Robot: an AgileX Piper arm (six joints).
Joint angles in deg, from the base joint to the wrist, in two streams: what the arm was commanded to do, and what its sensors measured. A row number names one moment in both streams.
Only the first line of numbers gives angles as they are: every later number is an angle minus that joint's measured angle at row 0.
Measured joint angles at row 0: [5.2 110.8 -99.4 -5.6 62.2 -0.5]
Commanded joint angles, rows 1 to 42: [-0.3 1.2 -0.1 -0.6 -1.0 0.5]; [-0.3 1.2 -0.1 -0.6 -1.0 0.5]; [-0.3 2.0 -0.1 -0.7 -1.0 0.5]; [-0.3 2.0 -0.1 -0.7 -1.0 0.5]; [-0.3 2.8 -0.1 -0.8 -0.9 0.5]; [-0.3 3.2 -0.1 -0.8 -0.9 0.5]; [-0.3 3.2 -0.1 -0.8 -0.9 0.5]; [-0.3 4.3 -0.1 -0.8 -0.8 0.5]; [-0.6 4.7 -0.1 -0.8 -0.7 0.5]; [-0.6 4.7 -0.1 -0.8 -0.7 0.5]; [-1.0 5.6 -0.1 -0.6 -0.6 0.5]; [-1.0 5.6 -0.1 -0.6 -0.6 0.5]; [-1.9 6.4 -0.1 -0.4 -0.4 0.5]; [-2.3 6.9 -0.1 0.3 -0.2 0.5]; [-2.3 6.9 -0.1 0.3 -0.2 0.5]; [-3.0 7.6 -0.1 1.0 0.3 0.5]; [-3.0 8.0 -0.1 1.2 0.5 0.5]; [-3.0 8.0 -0.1 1.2 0.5 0.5]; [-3.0 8.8 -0.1 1.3 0.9 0.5]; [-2.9 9.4 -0.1 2.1 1.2 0.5]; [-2.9 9.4 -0.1 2.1 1.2 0.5]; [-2.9 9.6 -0.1 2.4 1.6 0.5]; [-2.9 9.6 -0.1 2.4 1.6 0.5]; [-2.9 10.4 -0.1 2.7 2.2 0.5]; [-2.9 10.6 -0.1 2.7 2.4 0.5]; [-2.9 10.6 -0.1 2.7 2.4 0.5]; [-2.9 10.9 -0.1 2.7 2.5 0.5]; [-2.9 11.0 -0.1 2.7 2.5 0.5]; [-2.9 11.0 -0.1 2.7 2.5 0.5]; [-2.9 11.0 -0.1 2.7 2.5 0.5]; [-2.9 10.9 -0.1 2.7 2.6 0.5]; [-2.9 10.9 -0.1 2.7 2.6 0.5]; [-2.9 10.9 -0.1 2.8 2.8 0.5]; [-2.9 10.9 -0.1 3.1 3.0 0.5]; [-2.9 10.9 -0.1 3.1 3.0 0.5]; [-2.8 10.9 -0.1 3.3 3.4 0.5]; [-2.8 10.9 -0.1 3.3 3.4 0.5]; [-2.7 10.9 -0.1 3.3 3.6 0.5]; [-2.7 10.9 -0.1 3.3 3.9 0.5]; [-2.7 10.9 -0.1 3.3 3.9 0.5]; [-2.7 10.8 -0.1 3.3 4.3 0.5]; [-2.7 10.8 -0.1 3.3 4.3 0.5]
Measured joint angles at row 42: [-2.6 10.8 0.0 3.8 2.8 0.1]
